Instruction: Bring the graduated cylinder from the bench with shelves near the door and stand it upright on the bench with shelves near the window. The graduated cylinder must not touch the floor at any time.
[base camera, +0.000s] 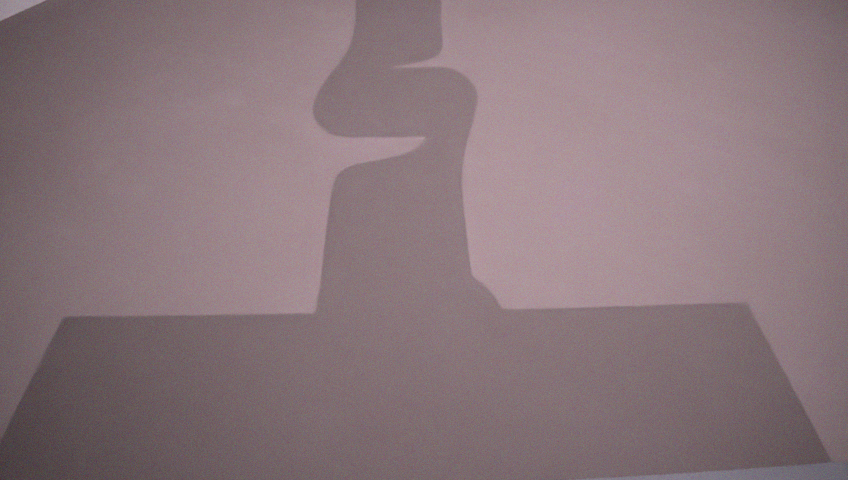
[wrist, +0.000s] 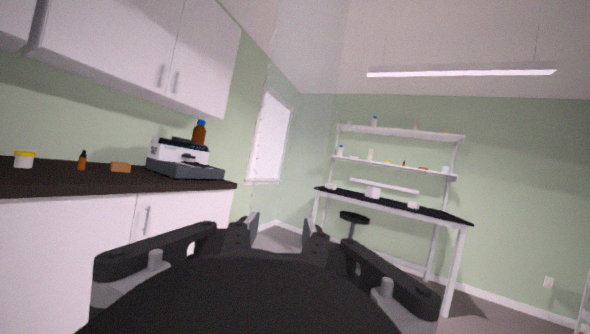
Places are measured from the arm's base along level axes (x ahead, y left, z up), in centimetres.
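Pixels of known places: gripper, fingertip midpoint: (wrist: 280, 225).
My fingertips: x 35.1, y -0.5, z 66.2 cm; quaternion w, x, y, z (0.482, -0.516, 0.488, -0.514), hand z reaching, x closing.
Note:
Behind a point stands the place of what it marks.
In the wrist view my gripper (wrist: 280, 225) {z 66.3, x 35.1, y -0.5 cm} is shut on the graduated cylinder (wrist: 279, 203) {z 69.7, x 28.5, y -0.1 cm}. It is clear glass and rises upright from between the fingers; faint tick marks show along its left edge. It is held high off the floor. The bench with shelves (wrist: 442, 214) {z 51.7, x 199.2, y -166.2 cm} stands by the far green wall, right of the window (wrist: 272, 119), a few metres ahead and to the right. Its black top carries a few small white boxes (wrist: 372, 191) {z 59.7, x 232.8, y -103.6 cm}. The base camera shows only the floor (base camera: 659, 165) {z -39.7, x 50.3, y -28.8 cm} with my arm's shadow on it.
A white counter with a dark top (wrist: 112, 181) {z 51.3, x 92.6, y 70.3 cm} is close on the left, with wall cabinets (wrist: 141, 54) {z 113.8, x 112.6, y 87.2 cm} above it. On it stand a grey instrument (wrist: 181, 161) {z 60.7, x 137.3, y 70.2 cm}, a brown bottle (wrist: 198, 132) {z 82.7, x 153.2, y 71.2 cm} and small items. A black stool (wrist: 354, 218) {z 26.3, x 220.8, y -83.4 cm} stands at the bench.

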